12 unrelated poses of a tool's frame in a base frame.
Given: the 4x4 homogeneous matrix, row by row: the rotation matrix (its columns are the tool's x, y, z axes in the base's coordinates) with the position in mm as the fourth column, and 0 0 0 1 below. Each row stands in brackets.
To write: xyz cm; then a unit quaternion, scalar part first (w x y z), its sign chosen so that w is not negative. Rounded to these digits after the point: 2 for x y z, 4 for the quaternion. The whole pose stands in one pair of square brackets.
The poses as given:
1: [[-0.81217 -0.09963 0.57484 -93.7], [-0.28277 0.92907 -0.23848 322.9], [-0.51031 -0.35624 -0.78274 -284.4], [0 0 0 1]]
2: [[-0.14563 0.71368 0.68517 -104.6], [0.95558 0.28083 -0.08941 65.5], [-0.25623 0.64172 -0.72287 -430.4], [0 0 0 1]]
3: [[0.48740 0.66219 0.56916 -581.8], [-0.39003 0.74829 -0.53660 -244.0], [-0.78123 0.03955 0.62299 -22.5], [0 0 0 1]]
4: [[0.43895 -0.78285 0.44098 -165.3], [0.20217 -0.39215 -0.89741 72.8], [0.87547 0.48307 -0.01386 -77.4], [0 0 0 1]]
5: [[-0.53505 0.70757 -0.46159 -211.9], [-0.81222 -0.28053 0.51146 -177.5], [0.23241 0.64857 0.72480 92.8], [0 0 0 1]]
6: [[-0.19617 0.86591 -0.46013 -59.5], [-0.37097 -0.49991 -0.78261 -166.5], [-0.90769 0.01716 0.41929 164.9], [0 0 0 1]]
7: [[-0.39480 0.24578 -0.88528 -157.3], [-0.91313 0.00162 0.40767 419.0], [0.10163 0.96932 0.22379 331.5], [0 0 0 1]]
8: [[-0.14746 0.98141 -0.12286 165.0], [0.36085 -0.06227 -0.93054 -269.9], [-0.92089 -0.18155 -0.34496 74.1], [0 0 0 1]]
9: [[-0.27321 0.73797 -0.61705 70.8], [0.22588 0.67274 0.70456 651.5], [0.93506 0.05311 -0.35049 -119.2], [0 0 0 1]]
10: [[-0.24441 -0.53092 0.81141 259.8], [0.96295 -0.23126 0.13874 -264.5], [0.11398 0.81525 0.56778 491.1], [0 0 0 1]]
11: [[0.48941 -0.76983 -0.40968 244.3], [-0.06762 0.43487 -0.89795 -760.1], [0.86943 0.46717 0.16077 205.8], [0 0 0 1]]
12: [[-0.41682 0.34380 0.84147 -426.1], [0.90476 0.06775 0.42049 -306.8], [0.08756 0.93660 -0.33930 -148.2], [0 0 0 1]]
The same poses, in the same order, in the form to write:
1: [-9.37 32.29 -28.44 0.2890 -0.1019 0.9386 -0.1584]
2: [-10.46 6.55 -43.04 0.3211 0.5693 0.7330 0.1884]
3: [-58.18 -24.40 -2.25 0.8454 0.1704 0.3993 -0.3112]
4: [-16.53 7.28 -7.74 0.5082 0.6791 -0.2138 0.4846]
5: [-21.19 -17.75 9.28 0.4768 0.0719 -0.3639 -0.7969]
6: [-5.95 -16.65 16.49 0.4252 0.4702 0.2631 -0.7272]
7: [-15.73 41.90 33.15 0.4557 0.3081 -0.5414 -0.6358]
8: [16.50 -26.99 7.41 0.3337 0.5612 0.5979 -0.4650]
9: [7.08 65.15 -11.92 0.5121 -0.3180 -0.7577 -0.2500]
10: [25.98 -26.45 49.11 0.5225 0.3237 0.3337 0.7147]
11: [24.43 -76.01 20.58 0.7220 0.4727 -0.4429 0.2432]
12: [-42.61 -30.68 -14.82 0.2791 0.4623 0.6753 0.5024]
